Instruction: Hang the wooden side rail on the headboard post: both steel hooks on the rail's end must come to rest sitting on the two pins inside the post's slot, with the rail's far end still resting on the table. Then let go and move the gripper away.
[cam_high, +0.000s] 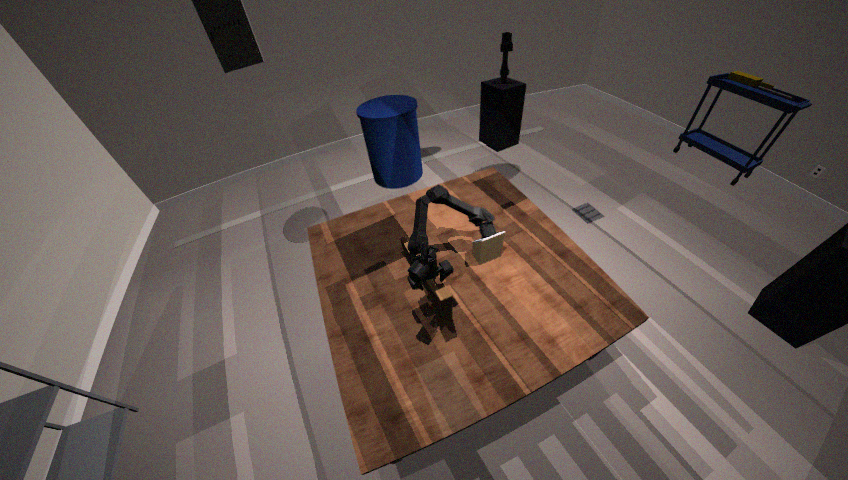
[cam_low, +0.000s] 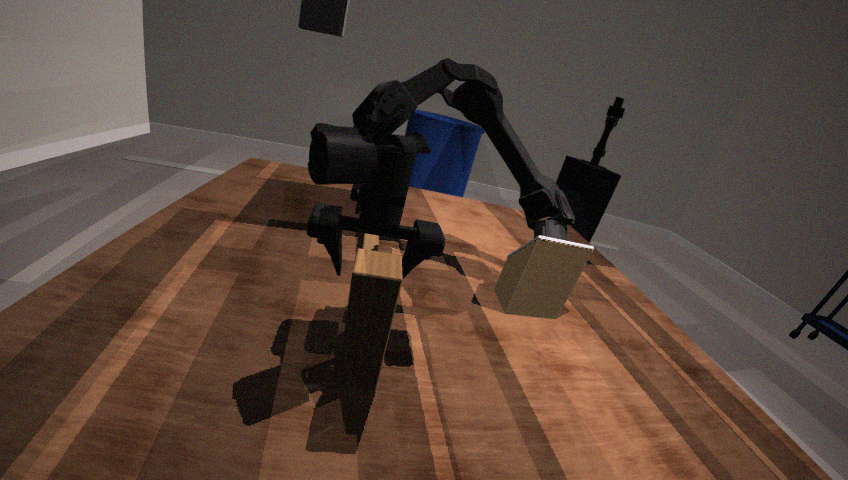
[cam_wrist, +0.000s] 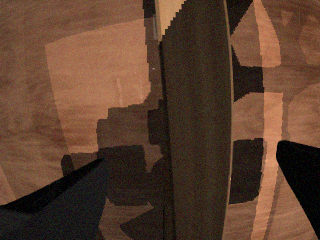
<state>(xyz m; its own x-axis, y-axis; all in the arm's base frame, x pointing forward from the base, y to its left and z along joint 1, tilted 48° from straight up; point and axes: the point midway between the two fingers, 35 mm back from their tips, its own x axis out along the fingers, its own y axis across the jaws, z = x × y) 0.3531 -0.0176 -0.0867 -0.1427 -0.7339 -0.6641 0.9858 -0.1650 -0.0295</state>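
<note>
My gripper tip is 1 cm short of the wooden headboard post, 12 cm to the right of it and 1 cm below it.
</note>
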